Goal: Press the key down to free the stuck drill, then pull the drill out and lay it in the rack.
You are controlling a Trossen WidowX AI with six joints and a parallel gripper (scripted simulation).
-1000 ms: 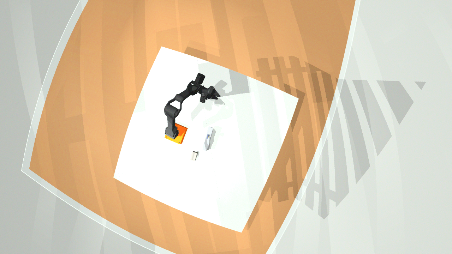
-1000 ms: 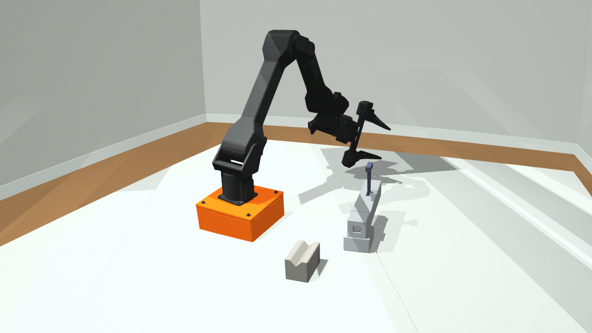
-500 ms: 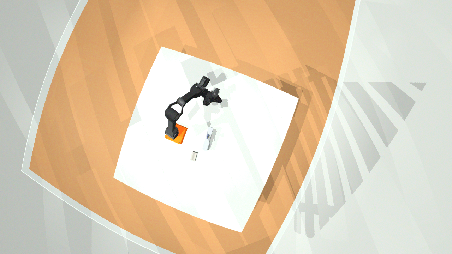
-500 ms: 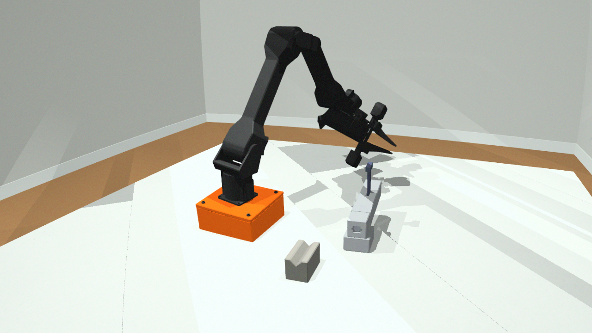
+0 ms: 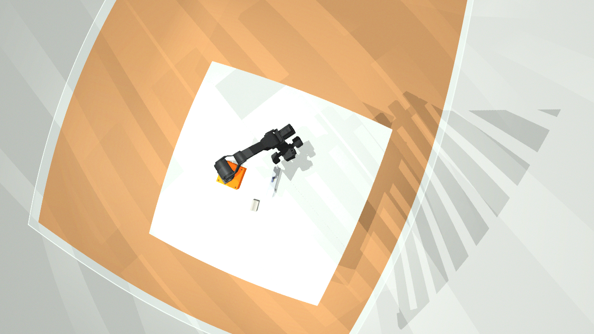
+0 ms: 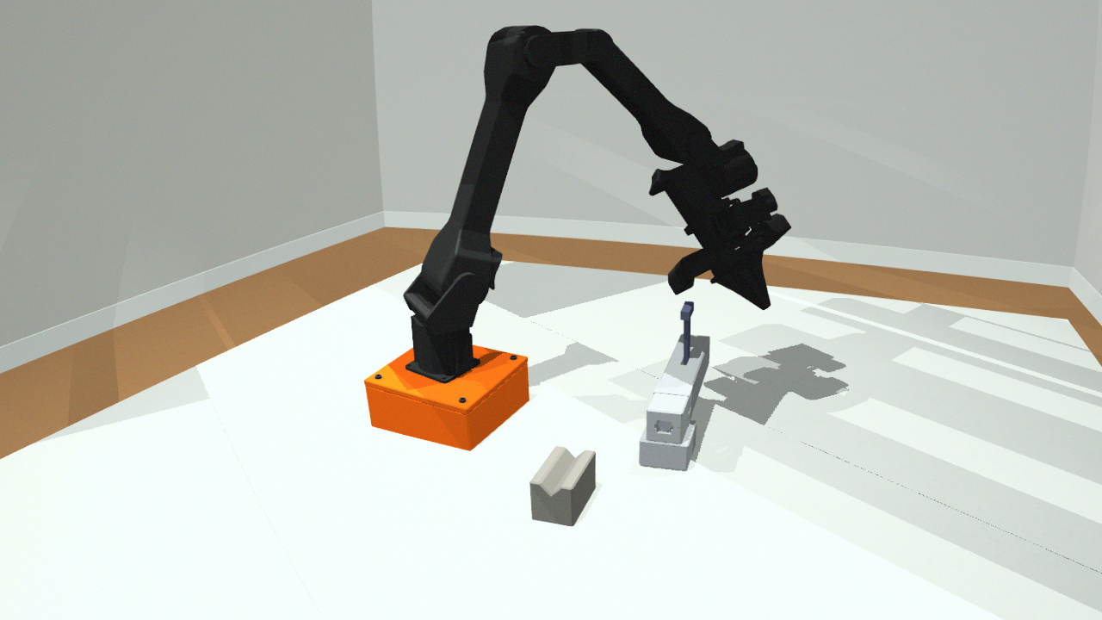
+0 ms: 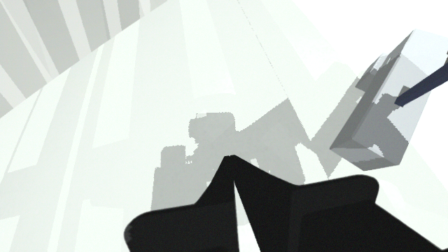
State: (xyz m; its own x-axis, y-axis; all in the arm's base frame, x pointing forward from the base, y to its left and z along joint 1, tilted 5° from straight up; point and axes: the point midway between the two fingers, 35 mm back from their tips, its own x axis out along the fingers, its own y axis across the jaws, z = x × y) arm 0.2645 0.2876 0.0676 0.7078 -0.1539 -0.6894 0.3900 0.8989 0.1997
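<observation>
My gripper tip is 40 mm past the dark blue key, 160 mm to the left of it and 10 mm below it. Also, from my gripper tip: pale grey block (30 mm behind, 190 mm to the right, 50 mm below); then grey v-grooved rack (70 mm behind, 370 mm to the right, 70 mm below); then drill (30 mm behind, 210 mm to the right, 40 mm below).
</observation>
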